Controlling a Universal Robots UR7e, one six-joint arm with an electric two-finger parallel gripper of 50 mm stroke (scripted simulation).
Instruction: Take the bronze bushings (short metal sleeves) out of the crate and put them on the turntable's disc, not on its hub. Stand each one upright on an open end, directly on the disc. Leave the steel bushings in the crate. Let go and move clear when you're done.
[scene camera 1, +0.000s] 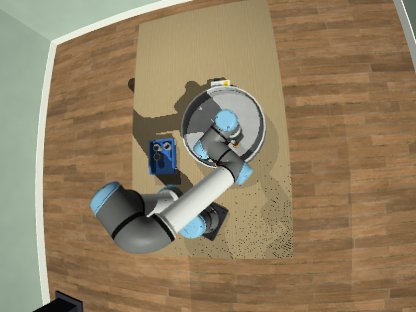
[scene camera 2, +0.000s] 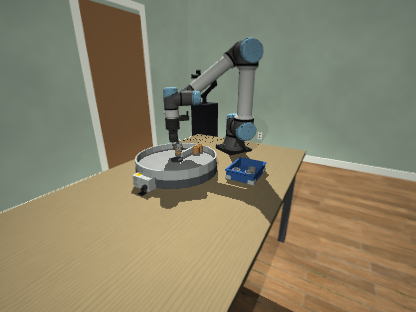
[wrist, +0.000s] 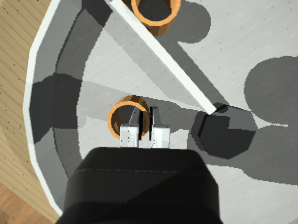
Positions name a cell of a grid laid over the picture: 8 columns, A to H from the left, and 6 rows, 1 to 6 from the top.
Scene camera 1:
turntable: D3
blue crate: D4
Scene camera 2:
blue crate: E4
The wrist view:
my gripper: D4
bronze bushing: D4
